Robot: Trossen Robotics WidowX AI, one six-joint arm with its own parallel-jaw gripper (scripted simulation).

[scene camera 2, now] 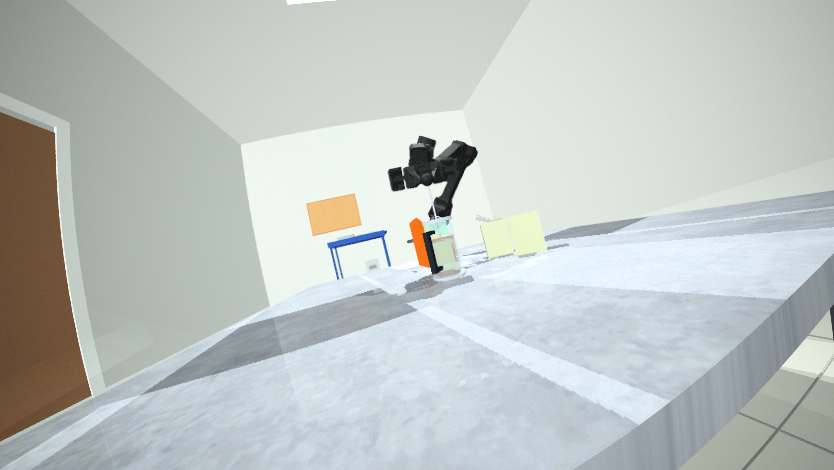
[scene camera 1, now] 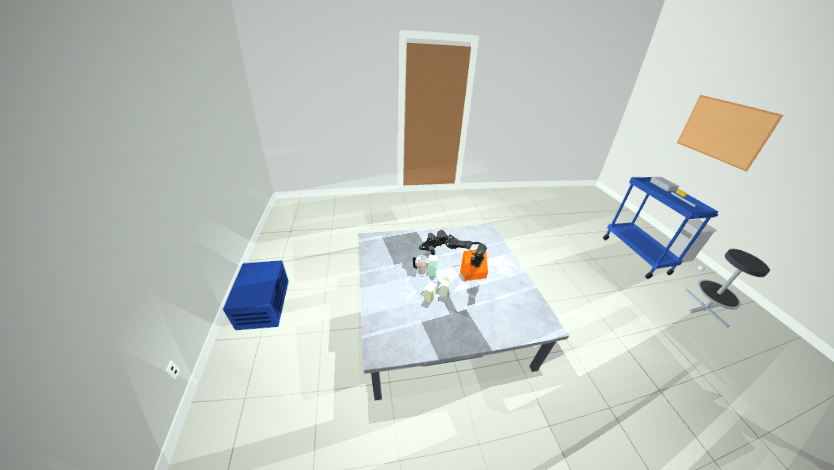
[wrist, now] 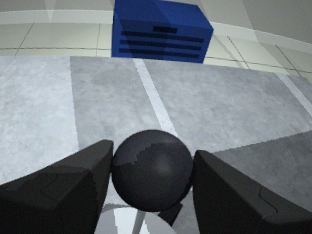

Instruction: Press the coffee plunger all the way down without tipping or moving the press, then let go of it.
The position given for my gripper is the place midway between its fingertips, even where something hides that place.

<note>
I see my gripper [scene camera 2: 427,179] and a glass coffee press [scene camera 2: 439,238].
My gripper is seen too in the wrist view [wrist: 153,156].
</note>
